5 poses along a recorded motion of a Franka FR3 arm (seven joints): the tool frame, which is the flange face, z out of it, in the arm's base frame.
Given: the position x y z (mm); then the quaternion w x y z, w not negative.
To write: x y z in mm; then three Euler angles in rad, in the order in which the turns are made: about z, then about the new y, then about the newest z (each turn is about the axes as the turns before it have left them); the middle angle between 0 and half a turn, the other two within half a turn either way. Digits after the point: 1 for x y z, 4 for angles.
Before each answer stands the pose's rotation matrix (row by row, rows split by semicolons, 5 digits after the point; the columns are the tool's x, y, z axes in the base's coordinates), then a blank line. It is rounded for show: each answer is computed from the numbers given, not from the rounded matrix.
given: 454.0, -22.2, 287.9, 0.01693, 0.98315, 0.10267, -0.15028
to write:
0.93375 0.20697 -0.29202; 0.19679 -0.97834 -0.06415; -0.29897 0.00243 -0.95426

454.0, -22.2, 287.9, -2.9254, 2.8380, 0.0081
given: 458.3, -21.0, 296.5, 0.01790, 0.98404, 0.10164, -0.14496
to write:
0.93731 0.20523 -0.28165; 0.19485 -0.97870 -0.06470; -0.28893 0.00576 -0.95733

458.3, -21.0, 296.5, -2.9158, 2.8484, 0.0199
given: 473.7, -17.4, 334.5, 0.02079, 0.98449, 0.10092, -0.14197
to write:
0.93932 0.20461 -0.27534; 0.19281 -0.97877 -0.06959; -0.28373 0.01228 -0.95882

473.7, -17.4, 334.5, -2.8940, 2.8536, 0.0433
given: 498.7, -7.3, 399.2, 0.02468, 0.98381, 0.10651, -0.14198
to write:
0.93699 0.21658 -0.27411; 0.20256 -0.97609 -0.07881; -0.28462 0.01832 -0.95846

498.7, -7.3, 399.2, -2.8616, 2.8524, 0.0643
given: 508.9, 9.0, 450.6, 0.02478, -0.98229, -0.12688, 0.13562
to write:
0.93102 0.24254 -0.27272; 0.25599 -0.96657 0.01427; -0.26015 -0.08310 -0.96199

508.9, 9.0, 450.6, 3.0893, 2.8650, -0.3092
